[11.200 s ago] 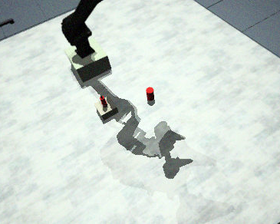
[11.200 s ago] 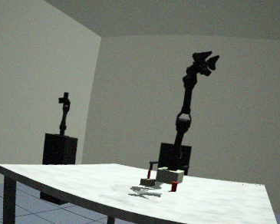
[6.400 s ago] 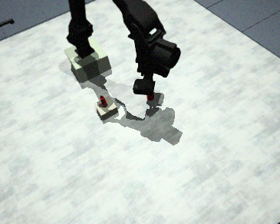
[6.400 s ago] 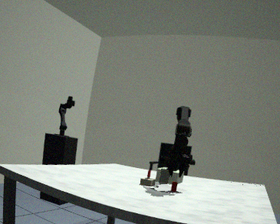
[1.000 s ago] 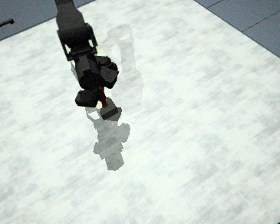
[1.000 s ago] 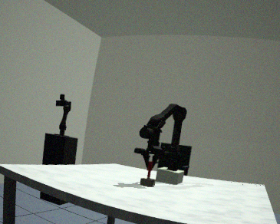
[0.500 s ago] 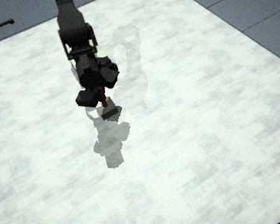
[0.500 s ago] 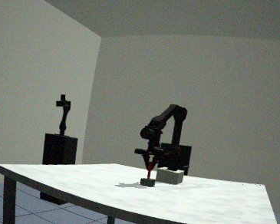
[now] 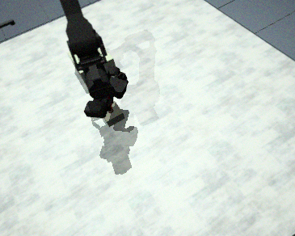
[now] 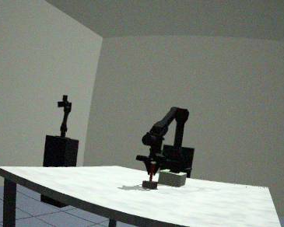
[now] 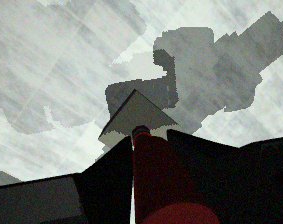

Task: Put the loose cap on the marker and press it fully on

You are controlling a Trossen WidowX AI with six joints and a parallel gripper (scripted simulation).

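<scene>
Right now my gripper tip is 10 mm past the holder block and 50 mm above it. From my gripper tip the other things lie so: red cap 10 mm behind, 40 mm above; red marker 10 mm behind.
</scene>
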